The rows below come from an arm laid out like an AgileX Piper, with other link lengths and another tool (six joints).
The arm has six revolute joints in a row. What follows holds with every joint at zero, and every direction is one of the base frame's. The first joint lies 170.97 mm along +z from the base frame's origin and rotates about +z. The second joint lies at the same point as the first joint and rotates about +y. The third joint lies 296.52 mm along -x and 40.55 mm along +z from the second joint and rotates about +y. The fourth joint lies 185.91 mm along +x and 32.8 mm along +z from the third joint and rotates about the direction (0.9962, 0, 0.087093). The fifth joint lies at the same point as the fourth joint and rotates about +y. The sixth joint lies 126.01 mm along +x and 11.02 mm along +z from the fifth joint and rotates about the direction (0.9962, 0, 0.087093). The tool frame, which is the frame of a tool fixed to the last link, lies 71.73 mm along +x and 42 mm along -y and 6.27 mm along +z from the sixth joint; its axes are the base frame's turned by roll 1.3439, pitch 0.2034 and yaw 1.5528 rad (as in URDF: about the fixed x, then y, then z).
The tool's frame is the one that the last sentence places.
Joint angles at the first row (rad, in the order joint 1, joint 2, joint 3, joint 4, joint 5, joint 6):
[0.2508 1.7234 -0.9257 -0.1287 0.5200 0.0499]
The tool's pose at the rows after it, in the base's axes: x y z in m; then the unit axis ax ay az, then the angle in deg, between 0 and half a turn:
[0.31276 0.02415 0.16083 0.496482 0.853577 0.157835 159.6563]
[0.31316 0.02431 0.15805 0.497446 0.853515 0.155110 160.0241]
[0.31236 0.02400 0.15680 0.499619 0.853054 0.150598 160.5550]
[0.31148 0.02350 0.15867 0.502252 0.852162 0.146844 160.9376]
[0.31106 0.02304 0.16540 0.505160 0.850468 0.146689 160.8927]
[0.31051 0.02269 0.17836 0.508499 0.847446 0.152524 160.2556]
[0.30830 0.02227 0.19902 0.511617 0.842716 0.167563 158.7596]
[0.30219 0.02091 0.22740 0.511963 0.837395 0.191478 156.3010]
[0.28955 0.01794 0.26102 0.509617 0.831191 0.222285 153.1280]
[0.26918 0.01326 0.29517 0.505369 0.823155 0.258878 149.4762]
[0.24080 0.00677 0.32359 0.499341 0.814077 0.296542 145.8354]
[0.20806 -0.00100 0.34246 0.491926 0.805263 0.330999 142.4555]
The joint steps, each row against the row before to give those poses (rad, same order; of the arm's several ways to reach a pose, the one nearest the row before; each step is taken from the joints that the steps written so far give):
[0.0000 0.0149 -0.0001 0.0000 -0.0122 0.0002]
[-0.0002 0.0103 -0.0023 0.0013 0.0004 0.0005]
[-0.0002 0.0057 -0.0069 0.0030 0.0142 0.0006]
[-0.0003 -0.0020 -0.0134 0.0035 0.0256 0.0006]
[-0.0002 -0.0143 -0.0210 0.0042 0.0350 0.0005]
[-0.0003 -0.0317 -0.0270 0.0061 0.0429 0.0004]
[-0.0002 -0.0573 -0.0274 0.0081 0.0450 0.0002]
[0.0001 -0.0868 -0.0235 0.0070 0.0462 -0.0032]
[-0.0001 -0.1142 -0.0176 0.0069 0.0488 -0.0068]
[0.0001 -0.1361 -0.0051 0.0072 0.0440 -0.0076]
[0.0000 -0.1516 0.0157 0.0076 0.0371 -0.0084]
[0.0000 -0.1563 0.0345 0.0055 0.0306 -0.0090]

